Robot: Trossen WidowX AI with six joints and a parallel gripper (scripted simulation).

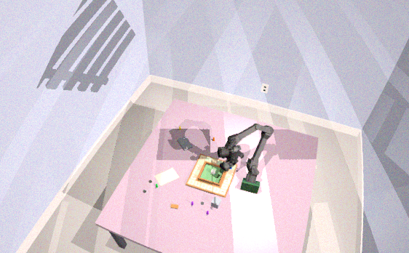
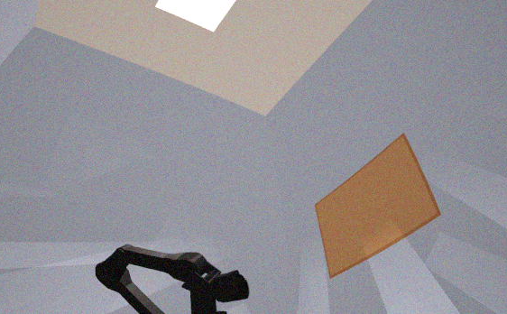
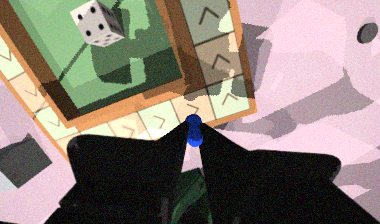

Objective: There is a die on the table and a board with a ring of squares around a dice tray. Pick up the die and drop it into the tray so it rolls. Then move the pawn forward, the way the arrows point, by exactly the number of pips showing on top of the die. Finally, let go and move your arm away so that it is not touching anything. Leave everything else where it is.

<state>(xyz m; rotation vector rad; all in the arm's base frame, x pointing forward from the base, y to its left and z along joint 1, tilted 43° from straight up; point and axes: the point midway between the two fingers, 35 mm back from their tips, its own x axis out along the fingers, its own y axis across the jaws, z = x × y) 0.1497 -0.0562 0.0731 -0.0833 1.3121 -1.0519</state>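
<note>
My gripper tip is 120 mm short of the green dice tray, 50 mm to the right of it and 50 mm above it. Also, from my gripper tip: blue pawn (10 mm above); then pale grey cube (270 mm to the left, 60 mm ahead, 40 mm below); then grey slab (370 mm ahead, 200 mm to the right, 60 mm below).
</note>
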